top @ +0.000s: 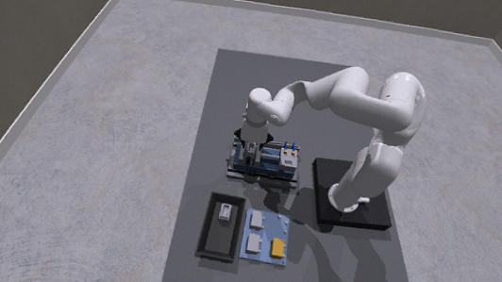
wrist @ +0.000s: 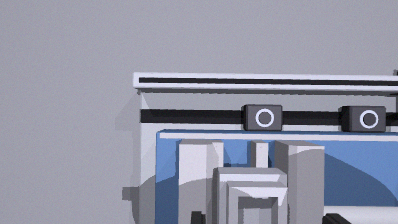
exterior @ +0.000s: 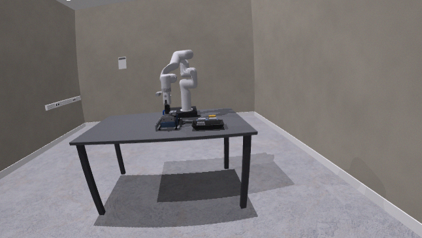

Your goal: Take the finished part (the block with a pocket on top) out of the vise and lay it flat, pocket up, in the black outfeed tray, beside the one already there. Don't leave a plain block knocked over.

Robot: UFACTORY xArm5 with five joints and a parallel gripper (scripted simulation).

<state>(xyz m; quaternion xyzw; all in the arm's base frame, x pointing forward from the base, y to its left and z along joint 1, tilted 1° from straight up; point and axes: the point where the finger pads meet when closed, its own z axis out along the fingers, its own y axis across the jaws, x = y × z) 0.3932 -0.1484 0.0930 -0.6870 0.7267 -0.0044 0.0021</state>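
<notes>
Now: hand 6 cm past the blue vise, 1 cm to the right of it and 10 cm above it. Also, from my hand: blue plate 9 cm behind, 32 cm to the left, 13 cm below; then brass block 13 cm behind, 37 cm to the left, 11 cm below; then grey control box 16 cm behind, 1 cm to the left, 6 cm below.
</notes>
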